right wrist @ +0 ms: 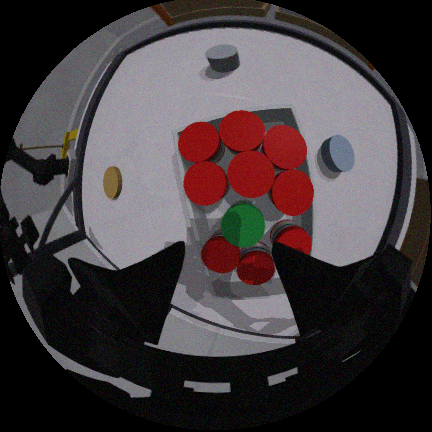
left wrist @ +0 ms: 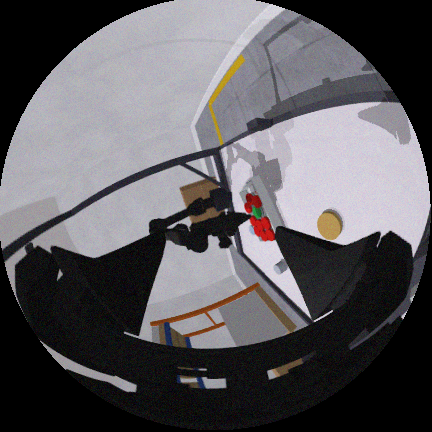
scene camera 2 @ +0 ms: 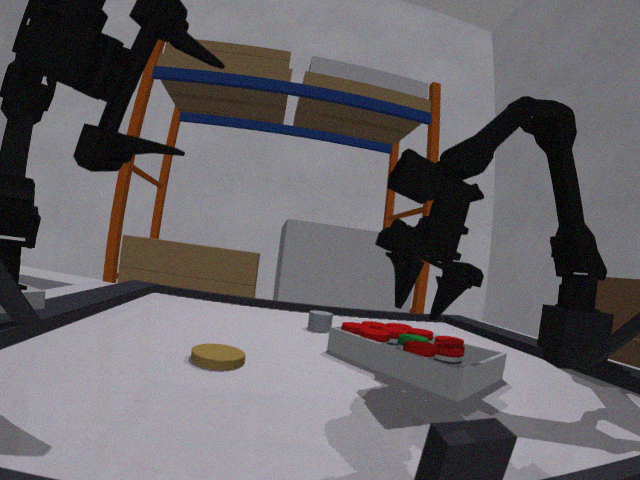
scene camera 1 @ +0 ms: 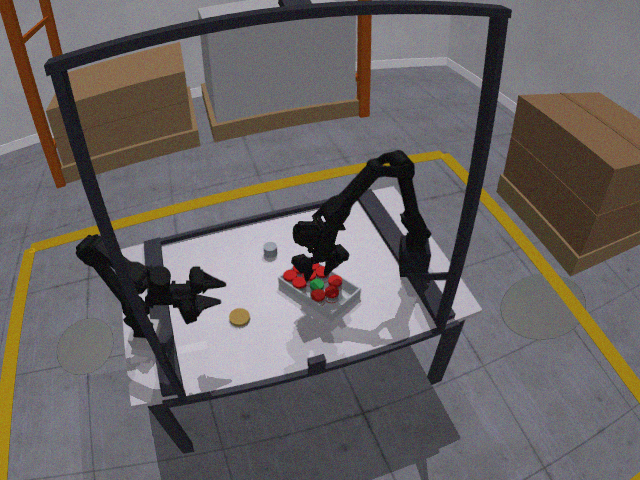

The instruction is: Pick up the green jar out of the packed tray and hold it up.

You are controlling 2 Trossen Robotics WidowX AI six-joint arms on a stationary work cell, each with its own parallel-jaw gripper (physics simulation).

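Places are measured from the left arm's base along level axes (x ahead, y left, z up), in millimetres.
Pixels of known places: left gripper, fingertip midpoint: (left wrist: 221,234) (scene camera 2: 202,109) (scene camera 1: 223,293); right gripper, fingertip midpoint: (right wrist: 229,247) (left wrist: 247,214) (scene camera 2: 415,314) (scene camera 1: 315,278); left arm's base, link origin: (right wrist: 66,165); right arm's base, link origin: (left wrist: 212,200) (scene camera 2: 576,309) (scene camera 1: 416,245).
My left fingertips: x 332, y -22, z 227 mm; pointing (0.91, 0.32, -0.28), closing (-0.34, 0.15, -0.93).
Observation:
For each thing: its top centre in the pictures, then the offset to it from my left fingertips.
- green-lidded jar, top centre: (right wrist: 242,226) (scene camera 2: 413,337) (scene camera 1: 316,283) (left wrist: 255,212) 225 mm down, 244 mm ahead, 245 mm left
- grey tray, top centre: (right wrist: 254,220) (scene camera 2: 416,340) (scene camera 1: 318,282) (left wrist: 255,212) 232 mm down, 251 mm ahead, 257 mm left
- gold disc, top centre: (scene camera 2: 218,351) (right wrist: 109,182) (left wrist: 327,226) (scene camera 1: 239,316) 261 mm down, 10 mm back, 131 mm left
- small grey cylinder, top centre: (right wrist: 220,50) (scene camera 2: 321,312) (scene camera 1: 270,246) (left wrist: 276,269) 238 mm down, 73 mm ahead, 443 mm left
- blue-grey disc, top centre: (right wrist: 342,152) 249 mm down, 297 mm ahead, 403 mm left
The green-lidded jar (scene camera 1: 316,284) (scene camera 2: 413,338) (left wrist: 257,212) (right wrist: 243,225) stands among several red-lidded jars (scene camera 1: 299,282) (right wrist: 251,174) in the grey tray (scene camera 1: 345,305) (scene camera 2: 403,364). My right gripper (scene camera 1: 317,276) (scene camera 2: 416,311) (right wrist: 229,247) is open and empty, pointing down above the tray. In the right wrist view the green lid shows between and slightly beyond its fingertips, with red lids close to the right fingertip and between the fingers. The jar's body is mostly hidden. My left gripper (scene camera 1: 222,291) (scene camera 2: 203,110) is open and empty, above the table's left side, far from the tray.
A gold disc (scene camera 1: 239,316) (scene camera 2: 217,356) (right wrist: 112,182) lies left of the tray. A small grey cylinder (scene camera 1: 270,250) (scene camera 2: 320,321) (right wrist: 223,57) stands behind it. A blue-grey disc (right wrist: 340,153) lies beside the tray. A dark frame (scene camera 1: 483,134) rises around the table.

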